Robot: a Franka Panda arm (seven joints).
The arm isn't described. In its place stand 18 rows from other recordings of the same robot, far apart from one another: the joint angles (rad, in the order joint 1, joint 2, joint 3, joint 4, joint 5, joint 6, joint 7), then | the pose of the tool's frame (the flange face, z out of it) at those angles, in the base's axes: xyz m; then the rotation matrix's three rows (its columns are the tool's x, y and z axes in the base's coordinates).
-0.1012, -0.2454, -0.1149, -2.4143, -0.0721, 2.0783, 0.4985 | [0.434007, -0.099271, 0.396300], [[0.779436, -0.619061, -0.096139], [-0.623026, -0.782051, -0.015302], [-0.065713, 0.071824, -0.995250]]
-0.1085, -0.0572, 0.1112, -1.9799, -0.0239, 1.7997, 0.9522 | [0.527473, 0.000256, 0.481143], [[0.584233, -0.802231, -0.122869], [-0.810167, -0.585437, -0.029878], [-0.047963, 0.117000, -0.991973]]
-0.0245, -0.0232, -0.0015, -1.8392, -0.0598, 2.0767, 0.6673 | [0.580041, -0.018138, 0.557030], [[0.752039, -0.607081, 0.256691], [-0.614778, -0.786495, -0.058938], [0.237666, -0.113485, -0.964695]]
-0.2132, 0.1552, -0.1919, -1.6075, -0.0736, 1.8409, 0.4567 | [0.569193, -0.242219, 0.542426], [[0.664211, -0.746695, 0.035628], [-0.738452, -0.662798, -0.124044], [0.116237, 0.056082, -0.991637]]
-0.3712, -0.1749, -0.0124, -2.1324, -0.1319, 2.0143, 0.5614 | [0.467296, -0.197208, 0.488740], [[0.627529, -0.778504, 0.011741], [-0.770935, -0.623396, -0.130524], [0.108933, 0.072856, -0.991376]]
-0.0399, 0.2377, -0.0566, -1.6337, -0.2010, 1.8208, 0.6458 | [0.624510, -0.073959, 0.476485], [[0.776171, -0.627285, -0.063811], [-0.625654, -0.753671, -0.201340], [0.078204, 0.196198, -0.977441]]
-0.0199, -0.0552, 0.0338, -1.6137, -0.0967, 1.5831, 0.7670 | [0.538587, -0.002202, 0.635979], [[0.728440, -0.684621, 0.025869], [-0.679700, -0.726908, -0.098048], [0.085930, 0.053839, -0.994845]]
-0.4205, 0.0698, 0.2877, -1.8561, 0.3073, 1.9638, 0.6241 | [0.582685, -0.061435, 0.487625], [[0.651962, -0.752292, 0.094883], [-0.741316, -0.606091, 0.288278], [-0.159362, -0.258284, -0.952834]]
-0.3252, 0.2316, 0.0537, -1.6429, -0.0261, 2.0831, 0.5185 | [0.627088, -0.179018, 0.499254], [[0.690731, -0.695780, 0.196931], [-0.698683, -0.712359, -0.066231], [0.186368, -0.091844, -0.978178]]
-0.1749, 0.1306, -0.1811, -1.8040, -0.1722, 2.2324, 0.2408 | [0.587113, -0.218642, 0.501376], [[0.837268, -0.497750, 0.226334], [-0.443445, -0.860289, -0.251514], [0.319904, 0.110218, -0.941017]]
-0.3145, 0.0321, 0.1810, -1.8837, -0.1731, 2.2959, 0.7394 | [0.597275, -0.085179, 0.527842], [[0.638818, -0.682314, 0.355470], [-0.672621, -0.719604, -0.172485], [0.373487, -0.128910, -0.918635]]
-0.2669, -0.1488, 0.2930, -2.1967, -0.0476, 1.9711, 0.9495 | [0.493811, 0.012832, 0.438265], [[0.616248, -0.783431, -0.080461], [-0.787297, -0.610221, -0.088289], [0.020069, 0.117755, -0.992840]]
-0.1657, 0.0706, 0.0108, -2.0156, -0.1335, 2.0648, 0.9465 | [0.557426, -0.094193, 0.416452], [[0.510380, -0.859224, -0.035290], [-0.856337, -0.504052, -0.112334], [0.078732, 0.087553, -0.993044]]
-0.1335, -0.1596, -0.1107, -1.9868, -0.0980, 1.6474, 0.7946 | [0.473797, -0.130802, 0.519294], [[0.516922, -0.834075, -0.192641], [-0.853079, -0.520602, -0.035064], [-0.071043, 0.182464, -0.980643]]
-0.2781, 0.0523, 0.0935, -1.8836, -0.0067, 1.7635, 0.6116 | [0.545688, -0.103216, 0.463826], [[0.689105, -0.704746, -0.168725], [-0.711113, -0.702449, 0.029729], [-0.139472, 0.099496, -0.985215]]
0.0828, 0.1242, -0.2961, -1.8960, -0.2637, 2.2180, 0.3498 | [0.595503, -0.131534, 0.460706], [[0.892524, -0.422389, 0.158077], [-0.369228, -0.885617, -0.281698], [0.258982, 0.193055, -0.946392]]
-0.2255, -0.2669, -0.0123, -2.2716, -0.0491, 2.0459, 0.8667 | [0.457735, -0.113966, 0.469742], [[0.468166, -0.883098, 0.030952], [-0.881745, -0.469168, -0.049060], [0.057846, -0.004323, -0.998316]]
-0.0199, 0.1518, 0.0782, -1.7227, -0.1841, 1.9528, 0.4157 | [0.616589, 0.021288, 0.498187], [[0.950104, -0.297964, 0.092300], [-0.282126, -0.947064, -0.153212], [0.133066, 0.119527, -0.983873]]
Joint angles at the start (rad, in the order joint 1, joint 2, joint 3, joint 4, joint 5, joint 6, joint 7):
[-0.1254, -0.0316, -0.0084, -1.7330, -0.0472, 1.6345, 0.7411]
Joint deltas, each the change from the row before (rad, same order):
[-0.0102, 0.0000, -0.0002, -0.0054, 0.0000, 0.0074, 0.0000]
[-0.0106, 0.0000, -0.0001, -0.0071, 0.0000, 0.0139, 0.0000]
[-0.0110, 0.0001, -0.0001, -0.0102, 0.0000, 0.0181, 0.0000]
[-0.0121, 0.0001, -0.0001, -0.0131, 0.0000, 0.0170, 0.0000]
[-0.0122, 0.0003, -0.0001, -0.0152, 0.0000, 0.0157, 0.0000]
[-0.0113, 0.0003, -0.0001, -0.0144, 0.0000, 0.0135, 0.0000]
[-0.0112, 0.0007, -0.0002, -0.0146, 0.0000, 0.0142, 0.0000]
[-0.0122, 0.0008, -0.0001, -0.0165, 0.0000, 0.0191, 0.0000]
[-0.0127, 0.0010, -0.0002, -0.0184, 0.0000, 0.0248, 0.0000]
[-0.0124, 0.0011, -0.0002, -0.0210, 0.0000, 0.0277, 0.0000]
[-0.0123, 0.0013, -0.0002, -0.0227, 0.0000, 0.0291, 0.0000]
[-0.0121, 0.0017, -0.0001, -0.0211, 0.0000, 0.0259, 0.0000]
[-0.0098, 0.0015, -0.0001, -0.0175, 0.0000, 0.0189, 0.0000]
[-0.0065, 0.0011, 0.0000, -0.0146, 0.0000, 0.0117, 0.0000]
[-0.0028, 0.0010, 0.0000, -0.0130, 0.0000, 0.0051, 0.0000]
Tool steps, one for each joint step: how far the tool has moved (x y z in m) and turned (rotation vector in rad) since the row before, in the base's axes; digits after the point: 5 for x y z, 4 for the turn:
[-0.00044, -0.00563, -0.00195, -0.0002, -0.0020, -0.0101]
[0.00004, -0.00585, -0.00223, -0.0009, -0.0067, -0.0101]
[0.00014, -0.00608, -0.00341, -0.0011, -0.0077, -0.0103]
[-0.00047, -0.00662, -0.00487, -0.0005, -0.0037, -0.0114]
[-0.00094, -0.00660, -0.00609, 0.0001, -0.0002, -0.0116]
[-0.00117, -0.00607, -0.00590, 0.0004, 0.0012, -0.0108]
[-0.00118, -0.00607, -0.00615, 0.0004, 0.0011, -0.0107]
[-0.00112, -0.00657, -0.00671, -0.0002, -0.0018, -0.0114]
[-0.00096, -0.00692, -0.00724, -0.0010, -0.0053, -0.0118]
[-0.00116, -0.00670, -0.00829, -0.0010, -0.0055, -0.0113]
[-0.00146, -0.00656, -0.00907, -0.0009, -0.0050, -0.0112]
[-0.00176, -0.00633, -0.00878, -0.0005, -0.0031, -0.0110]
[-0.00189, -0.00501, -0.00754, 0.0003, 0.0000, -0.0091]
[-0.00189, -0.00309, -0.00654, 0.0013, 0.0038, -0.0060]
[-0.00185, -0.00101, -0.00626, 0.0026, 0.0085, -0.0026]

